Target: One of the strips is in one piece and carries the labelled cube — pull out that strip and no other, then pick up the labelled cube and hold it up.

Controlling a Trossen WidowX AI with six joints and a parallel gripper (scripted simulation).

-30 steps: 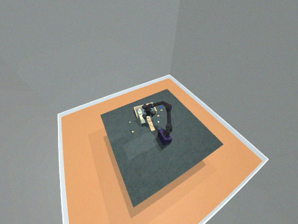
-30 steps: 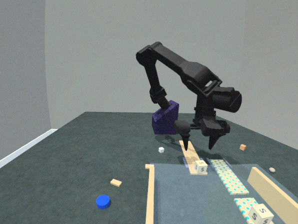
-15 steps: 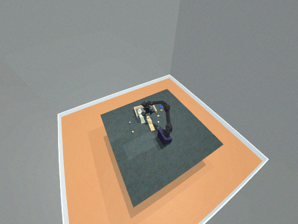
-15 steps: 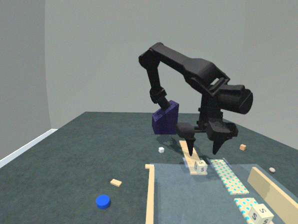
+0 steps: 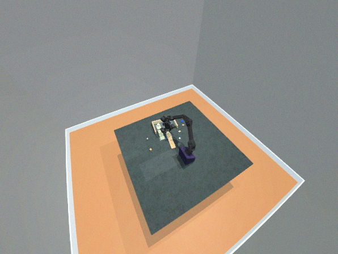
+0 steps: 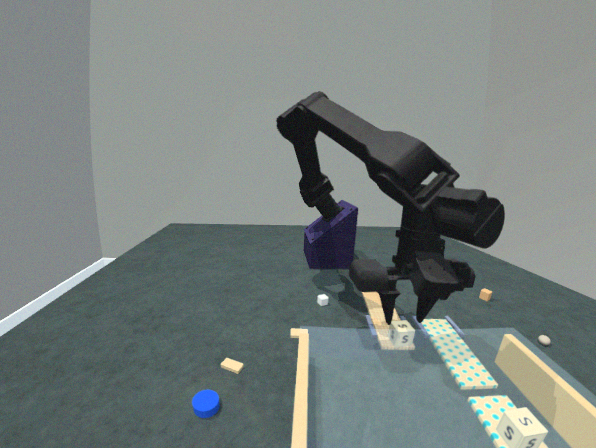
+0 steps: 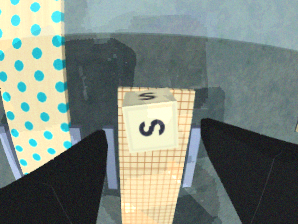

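My gripper tip is now 40 mm short of the dotted strip, 80 mm to the right of it and 40 mm above it. Also, from my gripper tip: pebble 80 mm ahead, 270 mm to the left, 40 mm below; white cube 150 mm behind, 90 mm to the right, 40 mm below; blue disc 70 mm ahead, 300 mm to the right, 40 mm below.
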